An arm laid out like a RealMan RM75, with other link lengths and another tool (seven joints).
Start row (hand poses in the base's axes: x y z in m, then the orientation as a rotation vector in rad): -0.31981 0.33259 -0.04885 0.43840 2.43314 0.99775
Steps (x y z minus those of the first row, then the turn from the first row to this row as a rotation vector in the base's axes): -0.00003 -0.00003 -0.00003 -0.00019 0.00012 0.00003; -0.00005 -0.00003 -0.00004 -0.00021 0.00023 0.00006; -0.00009 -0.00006 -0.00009 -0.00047 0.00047 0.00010; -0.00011 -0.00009 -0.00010 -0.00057 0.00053 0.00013; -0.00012 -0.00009 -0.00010 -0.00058 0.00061 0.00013; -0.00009 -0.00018 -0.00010 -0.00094 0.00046 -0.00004; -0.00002 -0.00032 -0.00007 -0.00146 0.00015 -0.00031; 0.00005 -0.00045 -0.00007 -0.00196 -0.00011 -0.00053; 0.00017 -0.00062 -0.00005 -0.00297 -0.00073 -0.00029; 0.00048 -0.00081 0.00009 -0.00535 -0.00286 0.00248; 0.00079 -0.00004 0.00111 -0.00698 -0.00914 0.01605; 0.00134 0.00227 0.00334 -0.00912 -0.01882 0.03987; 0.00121 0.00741 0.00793 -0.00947 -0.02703 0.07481; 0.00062 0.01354 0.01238 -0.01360 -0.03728 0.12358; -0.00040 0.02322 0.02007 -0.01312 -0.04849 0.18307; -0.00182 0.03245 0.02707 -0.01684 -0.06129 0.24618; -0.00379 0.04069 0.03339 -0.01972 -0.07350 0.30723
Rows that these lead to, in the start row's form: -0.31984 0.33256 -0.04888 0.43837 2.43334 0.99752; -0.31986 0.33256 -0.04889 0.43840 2.43345 0.99751; -0.31990 0.33253 -0.04894 0.43840 2.43379 0.99721; -0.31992 0.33250 -0.04895 0.43837 2.43389 0.99709; -0.31993 0.33250 -0.04895 0.43842 2.43397 0.99708; -0.31990 0.33241 -0.04895 0.43840 2.43390 0.99656; -0.31983 0.33227 -0.04892 0.43836 2.43371 0.99579; -0.31976 0.33214 -0.04892 0.43829 2.43358 0.99506; -0.31964 0.33197 -0.04890 0.43729 2.43354 0.99388; -0.31933 0.33178 -0.04876 0.43194 2.43383 0.99202; -0.31902 0.33255 -0.04774 0.41168 2.43493 0.99552; -0.31847 0.33486 -0.04551 0.37711 2.43749 1.00248; -0.31860 0.34000 -0.04092 0.33070 2.44492 1.01607; -0.31919 0.34613 -0.03647 0.26500 2.45670 1.03006; -0.32021 0.35581 -0.02878 0.18681 2.46837 1.05348; -0.32163 0.36504 -0.02178 0.10121 2.47945 1.07214; -0.32360 0.37328 -0.01546 0.01809 2.48796 1.09030
